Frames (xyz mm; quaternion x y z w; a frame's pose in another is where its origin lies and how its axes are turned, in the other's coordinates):
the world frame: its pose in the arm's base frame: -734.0 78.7 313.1 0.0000 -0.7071 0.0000 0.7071
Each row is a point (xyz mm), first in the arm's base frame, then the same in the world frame.
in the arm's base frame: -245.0 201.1 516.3
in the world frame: 203.2 122.4 -489.0
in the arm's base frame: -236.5 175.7 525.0
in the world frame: 211.9 97.0 -497.5
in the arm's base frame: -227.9 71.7 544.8
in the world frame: 231.7 -7.0 -506.1
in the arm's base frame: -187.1 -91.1 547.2
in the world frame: 234.1 -169.8 -546.9
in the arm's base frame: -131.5 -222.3 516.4
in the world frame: 203.3 -301.0 -602.5
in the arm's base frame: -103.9 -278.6 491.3
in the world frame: 178.2 -357.3 -630.1
